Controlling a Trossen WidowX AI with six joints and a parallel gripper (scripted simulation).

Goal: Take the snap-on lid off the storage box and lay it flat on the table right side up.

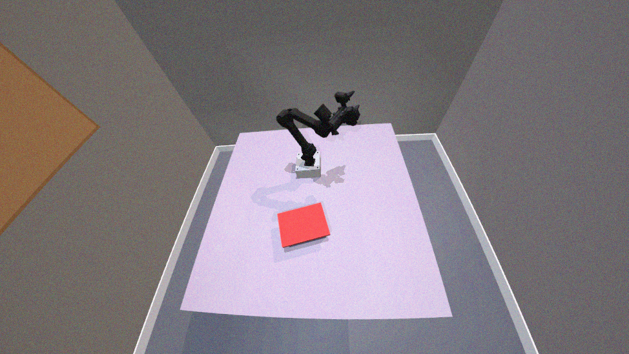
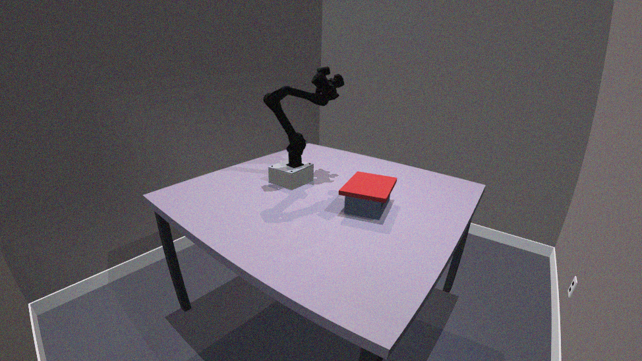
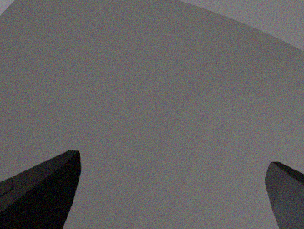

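Now: gripper tip 530 mm short of the red lid, 210 mm to the left of it and 400 mm above it. Also, from my gripper tip: storage box (530 mm ahead, 210 mm to the right, 450 mm below).
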